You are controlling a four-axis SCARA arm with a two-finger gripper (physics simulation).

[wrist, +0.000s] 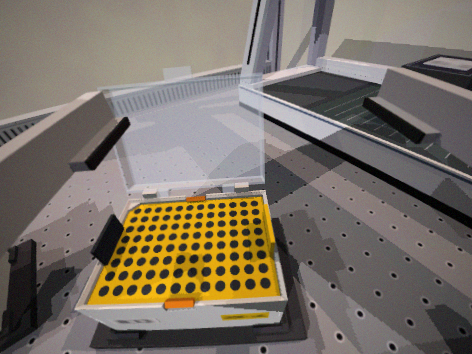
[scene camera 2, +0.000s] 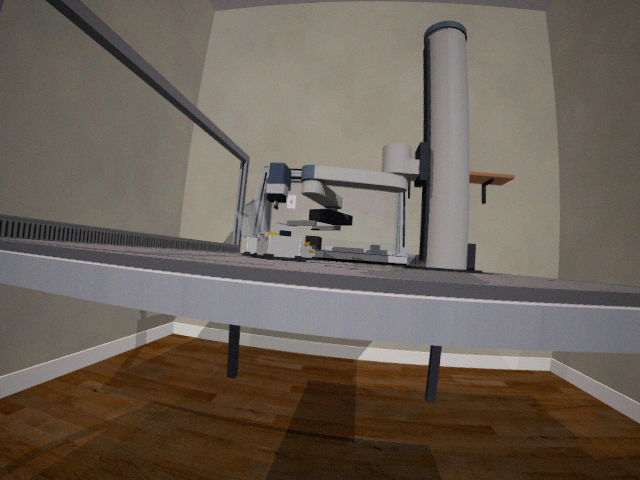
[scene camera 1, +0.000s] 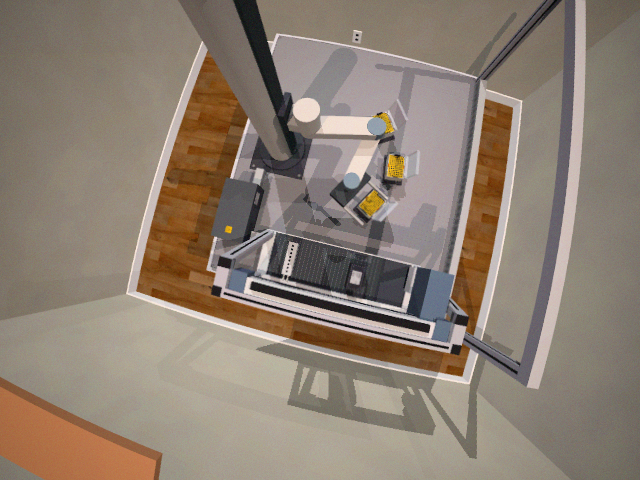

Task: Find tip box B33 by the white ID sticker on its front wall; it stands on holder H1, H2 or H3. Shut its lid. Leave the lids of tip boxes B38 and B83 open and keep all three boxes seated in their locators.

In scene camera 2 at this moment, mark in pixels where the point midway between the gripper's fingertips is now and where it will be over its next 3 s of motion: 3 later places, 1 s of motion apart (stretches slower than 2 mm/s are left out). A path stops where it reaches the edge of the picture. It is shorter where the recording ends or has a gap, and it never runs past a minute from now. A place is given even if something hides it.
My gripper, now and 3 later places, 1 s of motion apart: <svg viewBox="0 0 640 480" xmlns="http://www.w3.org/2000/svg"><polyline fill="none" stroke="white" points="300,225 319,226 294,214 261,214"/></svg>
